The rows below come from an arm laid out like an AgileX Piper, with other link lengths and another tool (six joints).
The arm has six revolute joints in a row. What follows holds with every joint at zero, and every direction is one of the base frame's. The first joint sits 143.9 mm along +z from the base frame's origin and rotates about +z. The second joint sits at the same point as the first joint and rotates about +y. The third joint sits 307.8 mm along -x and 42.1 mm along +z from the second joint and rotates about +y. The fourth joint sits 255.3 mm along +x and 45.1 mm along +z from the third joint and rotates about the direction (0.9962, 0, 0.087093). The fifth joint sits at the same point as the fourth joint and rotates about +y. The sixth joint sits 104.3 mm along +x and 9.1 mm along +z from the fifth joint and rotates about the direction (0.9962, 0, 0.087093). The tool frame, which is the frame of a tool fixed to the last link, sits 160.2 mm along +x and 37.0 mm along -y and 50.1 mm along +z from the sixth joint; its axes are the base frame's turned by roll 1.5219, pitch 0.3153 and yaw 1.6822 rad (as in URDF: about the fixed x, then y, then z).
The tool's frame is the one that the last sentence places.
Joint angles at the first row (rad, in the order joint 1, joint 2, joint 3, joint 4, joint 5, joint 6):
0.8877 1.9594 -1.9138 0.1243 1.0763 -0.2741
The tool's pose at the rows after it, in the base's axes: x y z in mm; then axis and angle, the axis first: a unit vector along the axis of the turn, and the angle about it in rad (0 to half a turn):
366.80 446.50 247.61 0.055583 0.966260 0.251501 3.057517
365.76 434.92 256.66 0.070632 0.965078 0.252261 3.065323
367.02 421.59 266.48 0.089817 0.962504 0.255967 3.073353
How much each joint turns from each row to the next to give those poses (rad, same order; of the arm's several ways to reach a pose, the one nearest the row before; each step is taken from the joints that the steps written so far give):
-0.0041 -0.0298 0.0000 -0.0051 0.0340 0.0199
-0.0121 -0.0256 0.0000 0.0030 0.0300 0.0222
-0.0197 -0.0264 0.0000 0.0085 0.0269 0.0228

